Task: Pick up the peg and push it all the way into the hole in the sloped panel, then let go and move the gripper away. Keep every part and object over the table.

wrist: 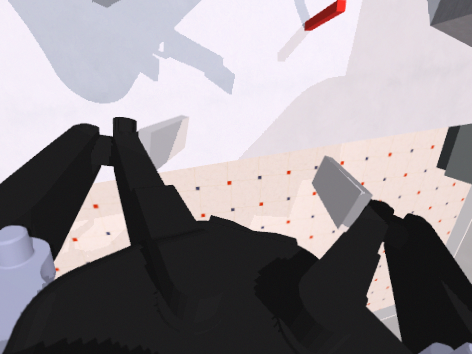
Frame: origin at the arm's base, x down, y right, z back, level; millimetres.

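Seen in the pictures: gripper, fingertip midpoint: (252,151).
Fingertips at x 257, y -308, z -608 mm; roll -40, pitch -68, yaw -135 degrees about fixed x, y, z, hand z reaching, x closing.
A point is followed by its place in that frame.
The red peg (325,15) @(y -155, x 379, z -474 mm) is a slim bar near the top edge, right of centre, on the pale table top (240,65) @(y -211, x 435, z -582 mm). Its brighter end points to the upper right, and shadows spread from its lower left end. My gripper (252,151) @(y -308, x 257, z -608 mm) is wide open, with its two grey pads far apart and nothing between them. The peg is away from both pads, beyond them towards the top of the view. The hole in the sloped panel does not show, and I cannot tell whether any grey part in view belongs to that panel.
A dark grey block (455,21) @(y -135, x 399, z -206 mm) is cut off by the top right corner. Another dark grey box-like part (461,154) stands at the right edge. The table's edge crosses the middle of the view, with a dotted floor (245,192) below it. A large arm shadow lies at the upper left.
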